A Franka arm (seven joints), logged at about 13 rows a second.
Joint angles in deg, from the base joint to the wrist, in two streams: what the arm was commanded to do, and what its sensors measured. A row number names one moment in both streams.
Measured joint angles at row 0:
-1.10 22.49 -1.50 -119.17 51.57 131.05 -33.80
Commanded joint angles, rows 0 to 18:
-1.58 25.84 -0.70 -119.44 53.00 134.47 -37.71
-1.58 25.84 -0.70 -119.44 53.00 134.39 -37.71
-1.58 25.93 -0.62 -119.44 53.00 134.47 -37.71
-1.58 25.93 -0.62 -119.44 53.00 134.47 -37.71
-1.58 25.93 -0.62 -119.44 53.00 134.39 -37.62
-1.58 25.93 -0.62 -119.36 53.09 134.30 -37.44
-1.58 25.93 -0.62 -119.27 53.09 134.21 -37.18
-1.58 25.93 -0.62 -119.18 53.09 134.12 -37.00
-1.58 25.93 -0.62 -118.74 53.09 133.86 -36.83
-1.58 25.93 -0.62 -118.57 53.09 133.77 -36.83
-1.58 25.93 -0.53 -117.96 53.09 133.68 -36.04
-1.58 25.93 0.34 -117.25 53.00 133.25 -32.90
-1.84 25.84 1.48 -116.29 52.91 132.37 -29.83
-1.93 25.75 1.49 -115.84 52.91 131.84 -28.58
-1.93 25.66 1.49 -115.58 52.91 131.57 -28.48
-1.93 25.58 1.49 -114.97 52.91 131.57 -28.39
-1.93 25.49 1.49 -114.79 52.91 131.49 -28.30
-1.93 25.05 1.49 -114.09 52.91 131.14 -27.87
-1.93 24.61 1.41 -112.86 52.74 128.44 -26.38
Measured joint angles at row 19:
-1.26 23.32 0.13 -116.20 51.64 130.32 -28.45
